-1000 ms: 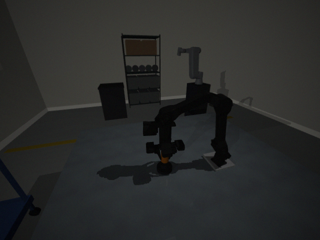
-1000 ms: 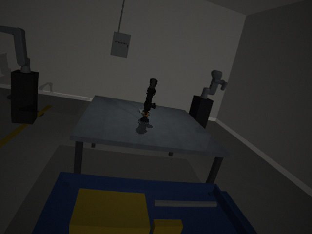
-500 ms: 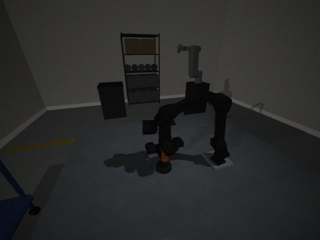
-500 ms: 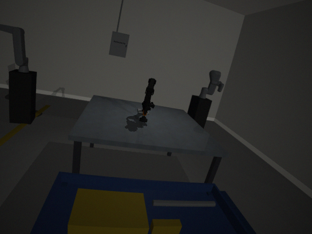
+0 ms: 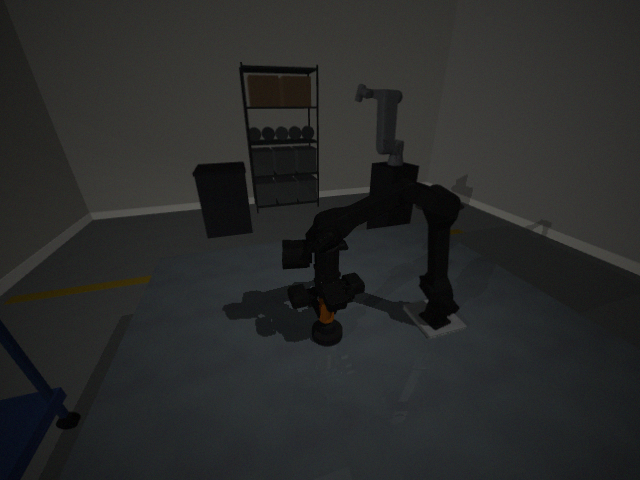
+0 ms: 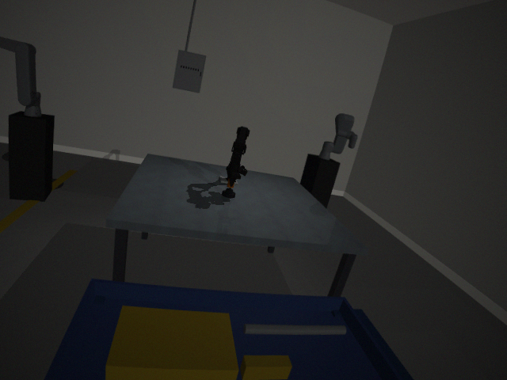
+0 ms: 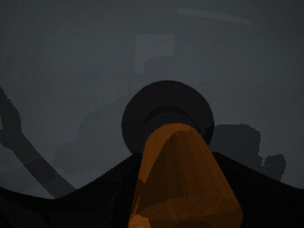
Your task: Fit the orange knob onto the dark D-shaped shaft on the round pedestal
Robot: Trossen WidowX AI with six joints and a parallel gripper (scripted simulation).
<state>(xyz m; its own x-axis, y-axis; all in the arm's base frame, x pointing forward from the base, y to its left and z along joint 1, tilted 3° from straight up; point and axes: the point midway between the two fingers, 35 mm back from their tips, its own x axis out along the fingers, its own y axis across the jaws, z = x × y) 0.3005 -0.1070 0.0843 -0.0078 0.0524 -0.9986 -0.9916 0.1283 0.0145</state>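
Right now my gripper tip is 2 cm below the orange knob. The rest, counted from my gripper tip: dark round pedestal: 4 cm below.
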